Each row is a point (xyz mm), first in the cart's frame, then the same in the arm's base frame.
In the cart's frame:
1: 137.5 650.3 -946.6
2: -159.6 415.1 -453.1
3: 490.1 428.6 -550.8
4: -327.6 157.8 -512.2
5: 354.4 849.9 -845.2
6: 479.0 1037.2 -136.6
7: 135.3 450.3 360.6
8: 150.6 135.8 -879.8
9: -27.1 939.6 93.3
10: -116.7 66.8 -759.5
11: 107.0 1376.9 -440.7
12: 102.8 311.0 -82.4
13: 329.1 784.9 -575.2
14: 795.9 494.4 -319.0
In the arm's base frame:
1: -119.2 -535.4 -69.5
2: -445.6 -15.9 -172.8
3: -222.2 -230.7 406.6
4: -742.3 -63.4 -260.4
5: 137.9 -460.2 90.0
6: 343.5 225.8 289.6
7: -331.0 729.3 253.4
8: -603.1 -513.6 116.7
9: 84.4 536.8 -103.7
10: -756.4 -351.9 -85.9
11: 550.5 23.9 -222.9
12: -465.9 290.3 177.8
13: 63.7 -196.3 141.0
14: -65.4 -54.9 716.6

